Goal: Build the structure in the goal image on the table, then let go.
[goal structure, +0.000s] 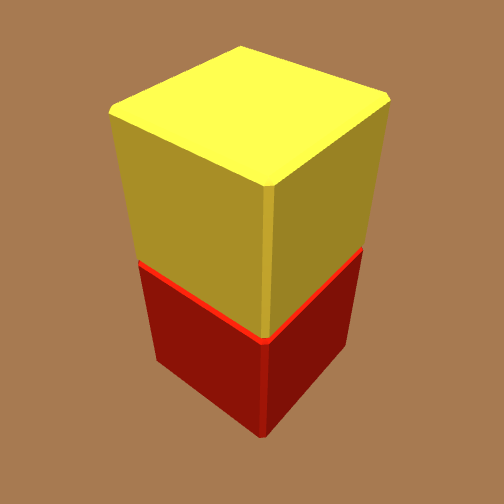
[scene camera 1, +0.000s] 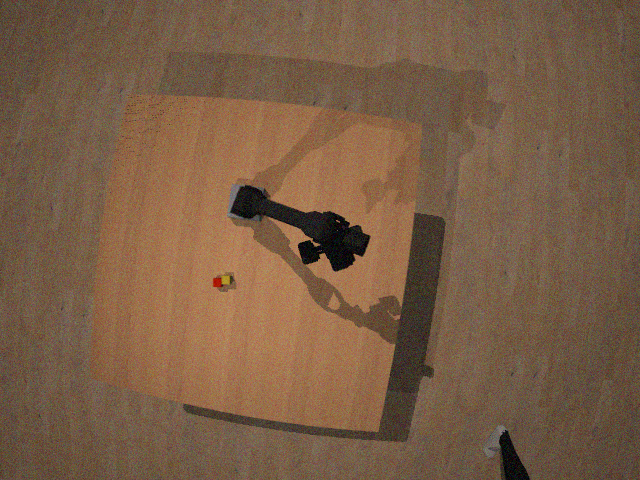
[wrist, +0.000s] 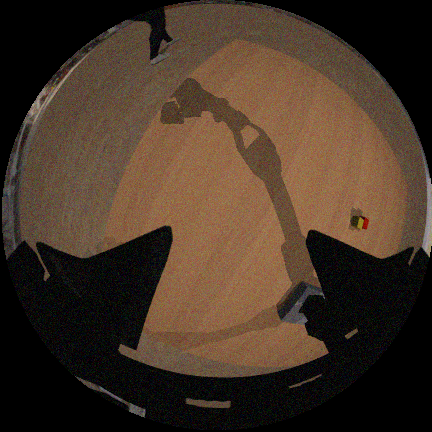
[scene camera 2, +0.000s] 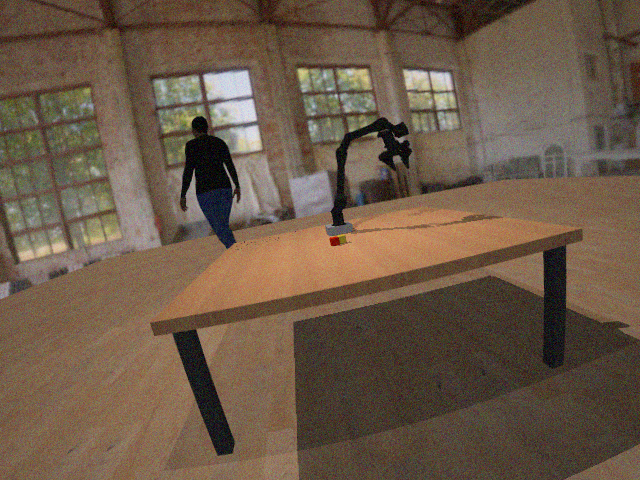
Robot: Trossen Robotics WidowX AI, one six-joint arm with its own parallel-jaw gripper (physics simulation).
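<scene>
A red block and a yellow block sit side by side on the table. They look to be touching, slightly offset from each other; the views are too coarse to be sure. My gripper is open and empty, high above the table and well away from both blocks. In the wrist view the blocks lie far to the right, beyond the right finger. In scene camera 1 the fingertips are hard to make out under the dark arm.
The arm's grey base stands on the table near the blocks. The black arm reaches out from it. Shadows cross the table top. A person in a black top stands on the floor beyond the table.
</scene>
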